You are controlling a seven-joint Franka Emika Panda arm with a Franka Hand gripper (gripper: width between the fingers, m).
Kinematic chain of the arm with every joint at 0, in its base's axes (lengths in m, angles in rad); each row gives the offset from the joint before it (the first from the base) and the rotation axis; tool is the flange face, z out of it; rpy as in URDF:
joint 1: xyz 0 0 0.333 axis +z
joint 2: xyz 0 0 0 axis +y
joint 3: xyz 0 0 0.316 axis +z
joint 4: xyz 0.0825 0 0 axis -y
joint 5: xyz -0.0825 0 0.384 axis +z
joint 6: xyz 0 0 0 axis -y
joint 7: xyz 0.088 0 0 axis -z
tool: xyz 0 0 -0.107 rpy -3.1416 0 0
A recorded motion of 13 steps. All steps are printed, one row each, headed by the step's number.
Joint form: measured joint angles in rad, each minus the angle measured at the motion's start. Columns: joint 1, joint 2, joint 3, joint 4, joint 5, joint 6, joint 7.
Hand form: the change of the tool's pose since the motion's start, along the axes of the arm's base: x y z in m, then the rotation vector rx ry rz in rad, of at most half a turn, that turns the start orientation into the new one. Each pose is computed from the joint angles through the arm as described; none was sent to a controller.
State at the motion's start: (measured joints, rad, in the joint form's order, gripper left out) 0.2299 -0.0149 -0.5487 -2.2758 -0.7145 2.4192 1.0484
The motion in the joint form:
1: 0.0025 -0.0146 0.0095 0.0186 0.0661 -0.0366 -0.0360
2: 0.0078 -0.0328 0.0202 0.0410 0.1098 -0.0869 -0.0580
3: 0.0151 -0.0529 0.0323 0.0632 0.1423 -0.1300 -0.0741
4: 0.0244 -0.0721 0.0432 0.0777 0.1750 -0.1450 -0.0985
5: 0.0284 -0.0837 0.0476 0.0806 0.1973 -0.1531 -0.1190
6: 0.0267 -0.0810 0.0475 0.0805 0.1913 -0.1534 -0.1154
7: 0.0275 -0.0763 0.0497 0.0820 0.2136 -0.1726 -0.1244
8: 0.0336 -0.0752 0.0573 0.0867 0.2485 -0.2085 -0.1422
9: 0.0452 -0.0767 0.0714 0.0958 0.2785 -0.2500 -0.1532
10: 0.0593 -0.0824 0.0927 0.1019 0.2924 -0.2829 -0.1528
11: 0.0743 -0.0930 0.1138 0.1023 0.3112 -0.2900 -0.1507
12: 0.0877 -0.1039 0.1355 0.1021 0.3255 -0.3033 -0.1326
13: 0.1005 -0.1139 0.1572 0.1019 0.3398 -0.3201 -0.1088
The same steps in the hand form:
1: 0.0024 0.0025 0.0120 0.0378 0.0013 -0.0157
2: 0.0044 0.0063 0.0262 0.0617 0.0066 -0.0296
3: 0.0067 0.0126 0.0420 0.0811 0.0045 -0.0334
4: 0.0097 0.0215 0.0562 0.1051 -0.0101 -0.0147
5: 0.0095 0.0255 0.0621 0.1229 -0.0123 -0.0023
6: 0.0095 0.0245 0.0608 0.1176 -0.0097 -0.0046
7: 0.0088 0.0258 0.0575 0.1328 0.0100 -0.0134
8: 0.0082 0.0323 0.0558 0.1575 0.0400 -0.0161
9: 0.0091 0.0445 0.0571 0.1782 0.0679 -0.0115
10: 0.0105 0.0617 0.0601 0.1868 0.0865 0.0044
11: 0.0122 0.0806 0.0649 0.2027 0.0816 0.0284
12: 0.0123 0.0987 0.0691 0.2158 0.0775 0.0363
13: 0.0114 0.1163 0.0726 0.2286 0.0759 0.0370

